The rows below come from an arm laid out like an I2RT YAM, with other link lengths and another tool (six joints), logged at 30 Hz.
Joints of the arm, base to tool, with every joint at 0 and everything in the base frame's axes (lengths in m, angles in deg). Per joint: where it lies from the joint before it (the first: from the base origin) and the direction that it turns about. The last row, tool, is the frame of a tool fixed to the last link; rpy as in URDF.
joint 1: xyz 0 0 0.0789 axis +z
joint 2: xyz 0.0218 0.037 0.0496 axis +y
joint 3: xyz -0.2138 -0.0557 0 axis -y
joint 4: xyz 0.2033 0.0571 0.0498 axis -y
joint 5: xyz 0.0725 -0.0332 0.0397 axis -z
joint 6: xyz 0.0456 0 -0.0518 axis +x
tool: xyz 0.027 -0.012 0.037 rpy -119.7 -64.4 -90
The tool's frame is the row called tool.
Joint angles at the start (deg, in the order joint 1, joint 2, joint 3, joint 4, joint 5, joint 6):
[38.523, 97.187, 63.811, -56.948, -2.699, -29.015]
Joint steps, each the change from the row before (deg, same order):
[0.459, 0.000, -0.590, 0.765, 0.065, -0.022]
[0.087, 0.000, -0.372, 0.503, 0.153, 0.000]
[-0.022, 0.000, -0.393, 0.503, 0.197, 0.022]
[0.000, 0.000, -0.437, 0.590, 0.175, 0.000]
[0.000, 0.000, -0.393, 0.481, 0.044, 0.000]
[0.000, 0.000, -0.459, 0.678, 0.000, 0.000]
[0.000, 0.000, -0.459, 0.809, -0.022, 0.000]
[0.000, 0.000, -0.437, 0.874, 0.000, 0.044]
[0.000, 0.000, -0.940, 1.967, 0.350, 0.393]
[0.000, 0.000, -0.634, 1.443, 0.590, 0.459]
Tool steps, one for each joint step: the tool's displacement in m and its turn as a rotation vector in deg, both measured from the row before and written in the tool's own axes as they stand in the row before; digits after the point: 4 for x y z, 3 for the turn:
[-0.0003, -0.0028, 0.0008, -0.076, 0.372, -0.351]
[-0.0002, -0.0008, 0.0010, -0.160, 0.148, -0.022]
[-0.0002, -0.0003, 0.0013, -0.203, 0.066, 0.083]
[-0.0002, -0.0005, 0.0014, -0.184, 0.126, 0.065]
[-0.0003, -0.0006, 0.0012, -0.049, 0.076, 0.039]
[-0.0001, -0.0007, 0.0013, -0.013, 0.194, 0.101]
[0.0002, -0.0007, 0.0012, 0.001, 0.311, 0.163]
[0.0005, -0.0005, 0.0011, -0.026, 0.365, 0.240]
[0.0011, -0.0006, 0.0027, -0.406, 0.696, 0.810]
[0.0010, 0.0001, 0.0021, -0.628, 0.460, 0.767]

